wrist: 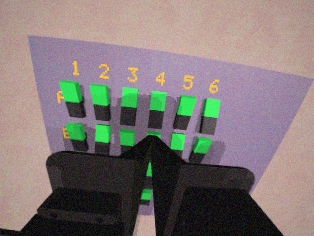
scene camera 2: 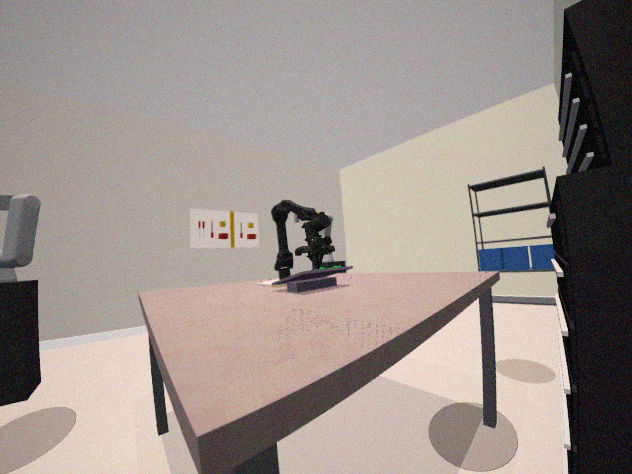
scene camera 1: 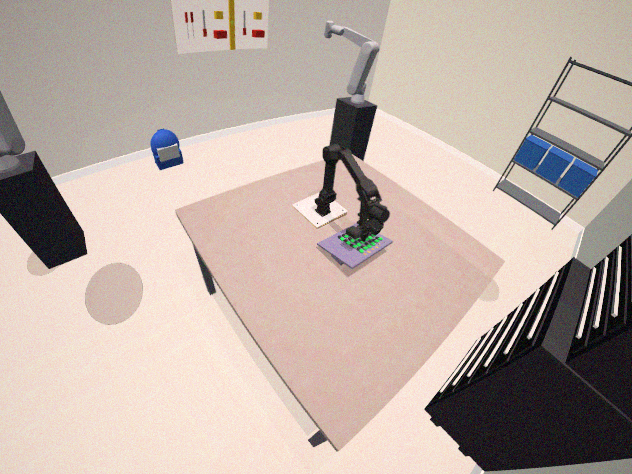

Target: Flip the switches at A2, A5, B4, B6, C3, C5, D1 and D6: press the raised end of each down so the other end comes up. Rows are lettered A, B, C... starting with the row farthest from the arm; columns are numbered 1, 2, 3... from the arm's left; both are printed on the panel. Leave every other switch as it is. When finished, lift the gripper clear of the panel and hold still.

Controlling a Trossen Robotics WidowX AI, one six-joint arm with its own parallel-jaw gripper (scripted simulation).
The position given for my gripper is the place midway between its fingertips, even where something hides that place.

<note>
In view: my gripper (scene camera 2: 319,269).
My gripper shows as well in the wrist view (wrist: 152,139).
</note>
